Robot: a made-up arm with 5 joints.
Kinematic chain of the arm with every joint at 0, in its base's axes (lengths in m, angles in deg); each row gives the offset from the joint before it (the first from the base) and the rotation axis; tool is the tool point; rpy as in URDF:
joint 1: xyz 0.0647 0 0.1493 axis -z
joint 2: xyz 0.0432 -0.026 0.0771 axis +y
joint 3: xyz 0.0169 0 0.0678 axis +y
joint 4: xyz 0.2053 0 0.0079 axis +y
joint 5: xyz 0.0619 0.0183 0 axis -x
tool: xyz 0 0 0 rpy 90 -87.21 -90
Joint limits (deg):
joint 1: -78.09..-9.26
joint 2: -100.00..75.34
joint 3: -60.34..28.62
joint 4: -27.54..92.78
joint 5: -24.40..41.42
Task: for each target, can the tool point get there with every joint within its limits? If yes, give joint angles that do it. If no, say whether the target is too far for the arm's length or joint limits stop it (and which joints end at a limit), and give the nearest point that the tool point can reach.
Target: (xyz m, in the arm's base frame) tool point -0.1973 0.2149 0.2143
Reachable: no: joint limits stop it (at a limit: joint 1, joint 2, joint 3, joint 4) | nearest point -0.2142 -0.0533 0.2844 | short by 0.278 m
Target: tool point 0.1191 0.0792 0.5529
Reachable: yes | joints -60.12 -25.32 -45.41 -13.69 16.58
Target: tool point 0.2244 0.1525 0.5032
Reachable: yes | joints -45.69 -5.92 -40.99 -10.69 -15.74
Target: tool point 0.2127 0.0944 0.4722
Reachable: yes | joints -35.03 -26.57 -36.43 71.31 12.07
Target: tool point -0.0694 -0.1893 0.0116
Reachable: no: joint limits stop it (at a limit: joint 1, joint 2, joint 3) | nearest point 0.0752 -0.0061 0.0222 | short by 0.234 m
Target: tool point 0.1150 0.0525 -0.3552
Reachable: no: too far | nearest point 0.1303 0.0684 -0.0395 | short by 0.316 m
